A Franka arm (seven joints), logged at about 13 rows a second.
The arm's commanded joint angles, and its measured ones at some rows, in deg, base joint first. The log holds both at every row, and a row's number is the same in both.
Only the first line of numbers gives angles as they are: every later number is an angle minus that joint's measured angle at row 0.
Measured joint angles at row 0:
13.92, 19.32, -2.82, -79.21, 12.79, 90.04, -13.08
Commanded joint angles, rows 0 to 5:
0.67, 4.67, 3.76, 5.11, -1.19, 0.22, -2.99
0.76, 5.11, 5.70, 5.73, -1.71, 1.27, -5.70
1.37, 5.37, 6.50, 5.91, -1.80, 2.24, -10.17
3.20, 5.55, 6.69, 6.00, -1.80, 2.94, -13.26
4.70, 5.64, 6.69, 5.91, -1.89, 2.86, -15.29
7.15, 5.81, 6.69, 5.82, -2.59, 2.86, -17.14
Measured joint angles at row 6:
3.49, 4.74, 6.94, 3.96, -0.86, 2.95, -12.74
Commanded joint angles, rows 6 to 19:
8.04, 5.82, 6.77, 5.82, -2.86, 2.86, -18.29
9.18, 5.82, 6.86, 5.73, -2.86, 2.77, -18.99
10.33, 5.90, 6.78, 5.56, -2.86, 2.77, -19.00
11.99, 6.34, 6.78, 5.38, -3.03, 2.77, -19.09
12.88, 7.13, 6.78, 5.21, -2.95, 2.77, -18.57
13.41, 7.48, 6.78, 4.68, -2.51, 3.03, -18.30
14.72, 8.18, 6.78, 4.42, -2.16, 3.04, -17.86
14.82, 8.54, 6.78, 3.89, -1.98, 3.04, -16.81
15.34, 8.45, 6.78, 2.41, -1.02, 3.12, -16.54
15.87, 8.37, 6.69, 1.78, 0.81, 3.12, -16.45
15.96, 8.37, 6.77, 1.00, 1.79, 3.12, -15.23
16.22, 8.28, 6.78, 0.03, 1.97, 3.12, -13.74
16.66, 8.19, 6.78, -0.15, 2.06, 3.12, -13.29
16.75, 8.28, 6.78, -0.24, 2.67, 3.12, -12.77
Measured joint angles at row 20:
15.93, 9.01, 7.22, 0.74, 0.92, 3.00, -14.83
